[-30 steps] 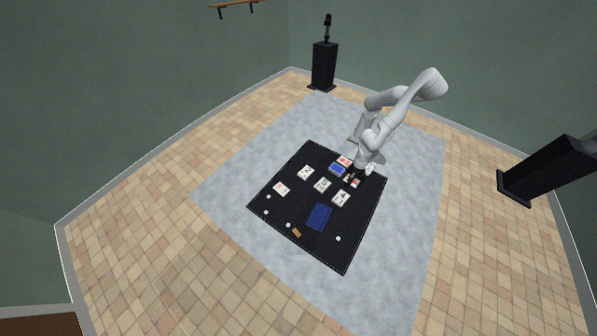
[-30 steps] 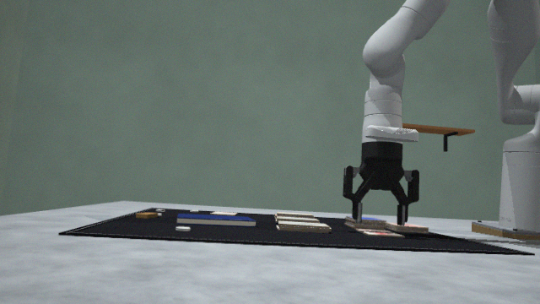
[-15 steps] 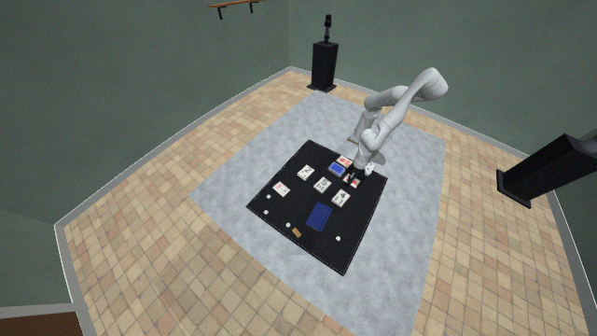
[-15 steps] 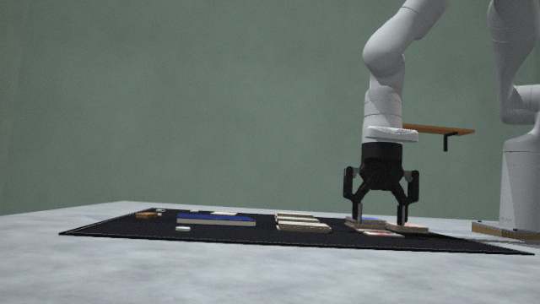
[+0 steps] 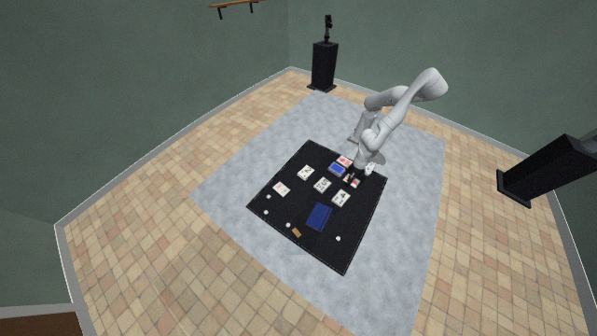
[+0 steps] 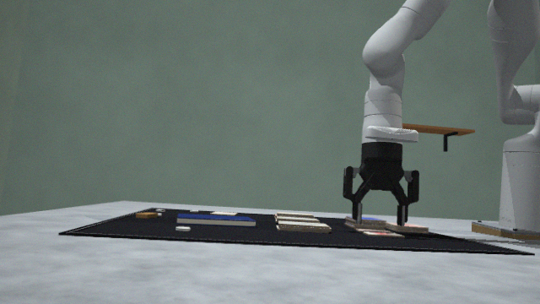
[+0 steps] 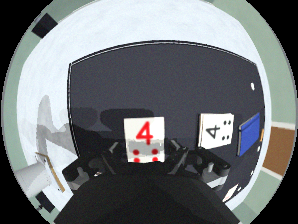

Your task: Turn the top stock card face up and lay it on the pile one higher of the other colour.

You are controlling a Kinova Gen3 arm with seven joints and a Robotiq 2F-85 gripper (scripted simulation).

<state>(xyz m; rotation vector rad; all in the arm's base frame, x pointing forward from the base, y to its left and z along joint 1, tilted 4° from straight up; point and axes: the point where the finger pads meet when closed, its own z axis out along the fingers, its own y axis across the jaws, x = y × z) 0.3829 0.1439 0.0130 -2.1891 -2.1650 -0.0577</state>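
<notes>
Right now my hand is 30 mm above the blue-backed card.
</notes>
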